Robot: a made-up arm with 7 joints. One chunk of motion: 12 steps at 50 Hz.
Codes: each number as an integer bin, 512 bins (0 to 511) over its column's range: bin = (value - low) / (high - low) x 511, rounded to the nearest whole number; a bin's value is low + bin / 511 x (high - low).
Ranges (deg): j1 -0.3..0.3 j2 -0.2..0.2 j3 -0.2..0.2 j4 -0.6..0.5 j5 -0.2..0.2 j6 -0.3..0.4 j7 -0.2..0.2
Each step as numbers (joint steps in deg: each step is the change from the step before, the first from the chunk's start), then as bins.
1 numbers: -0.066 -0.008 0.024 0.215 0.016 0.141 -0.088
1 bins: 199 245 286 379 276 322 143
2 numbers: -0.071 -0.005 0.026 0.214 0.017 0.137 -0.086
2 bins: 195 249 289 378 277 319 146
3 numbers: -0.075 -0.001 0.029 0.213 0.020 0.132 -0.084
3 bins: 192 254 293 378 281 315 148
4 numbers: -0.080 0.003 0.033 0.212 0.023 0.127 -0.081
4 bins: 187 259 298 377 285 312 152
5 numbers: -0.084 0.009 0.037 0.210 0.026 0.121 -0.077
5 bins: 184 267 303 376 289 307 157
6 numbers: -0.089 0.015 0.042 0.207 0.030 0.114 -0.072
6 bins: 180 275 309 375 294 302 164
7 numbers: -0.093 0.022 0.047 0.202 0.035 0.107 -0.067
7 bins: 176 284 316 373 300 297 170
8 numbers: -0.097 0.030 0.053 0.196 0.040 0.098 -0.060
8 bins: 173 294 323 370 307 291 179
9 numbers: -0.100 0.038 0.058 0.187 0.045 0.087 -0.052
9 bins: 170 304 330 366 313 283 189
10 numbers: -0.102 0.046 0.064 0.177 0.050 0.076 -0.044
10 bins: 169 314 337 361 319 274 199
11 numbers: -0.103 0.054 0.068 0.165 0.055 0.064 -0.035
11 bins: 168 324 342 355 326 266 211
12 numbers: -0.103 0.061 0.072 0.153 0.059 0.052 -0.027
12 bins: 168 333 347 350 331 257 221
